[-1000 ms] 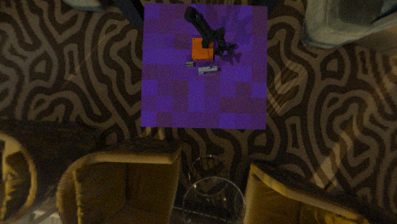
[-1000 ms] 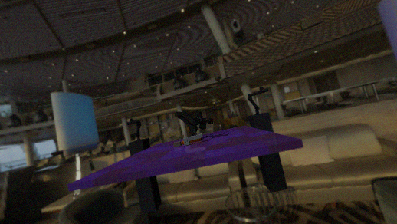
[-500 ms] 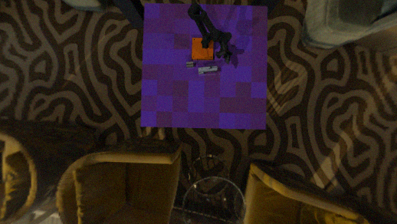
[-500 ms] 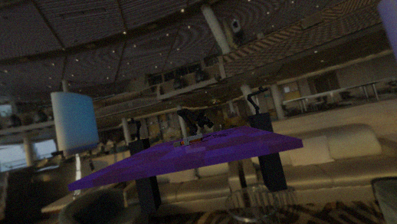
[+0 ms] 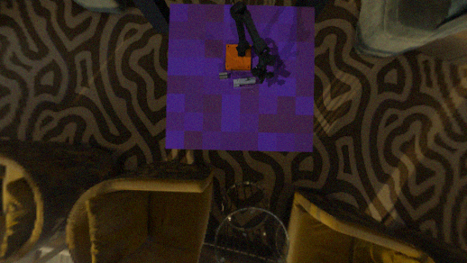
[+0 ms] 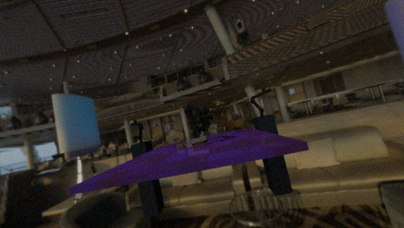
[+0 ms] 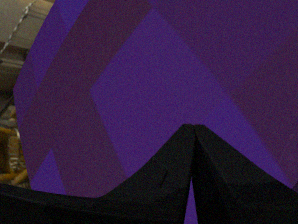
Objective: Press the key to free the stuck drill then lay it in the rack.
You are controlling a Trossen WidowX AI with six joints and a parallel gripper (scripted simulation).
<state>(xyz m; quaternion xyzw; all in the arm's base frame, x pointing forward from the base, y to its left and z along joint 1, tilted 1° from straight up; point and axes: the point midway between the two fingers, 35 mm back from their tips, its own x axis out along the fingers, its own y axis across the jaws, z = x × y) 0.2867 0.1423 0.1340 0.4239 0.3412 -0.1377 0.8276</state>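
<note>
Now: the pale drill bit 5 cm behind my gripper tip, 15 cm to the right of it and 8 cm below it.
</note>
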